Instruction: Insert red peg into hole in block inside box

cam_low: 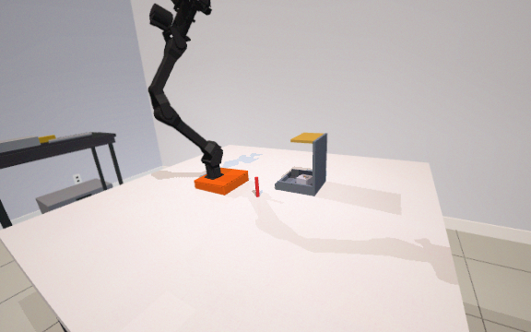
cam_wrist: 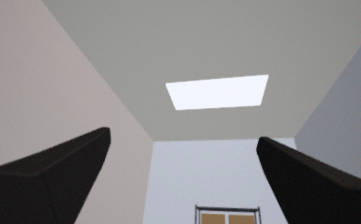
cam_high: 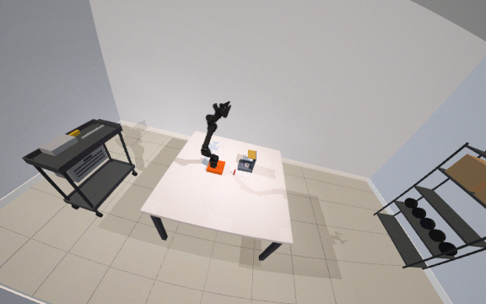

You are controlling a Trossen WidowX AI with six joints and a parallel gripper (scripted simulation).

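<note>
Now: gripper tip 74 cm above the red peg, 17 cm short of it and 1 cm to the right of it. Also, from my gripper tip: yellow roof (58 cm below, 29 cm ahead, 19 cm to the left); box wall (67 cm below, 34 cm ahead, 20 cm to the left).
</note>
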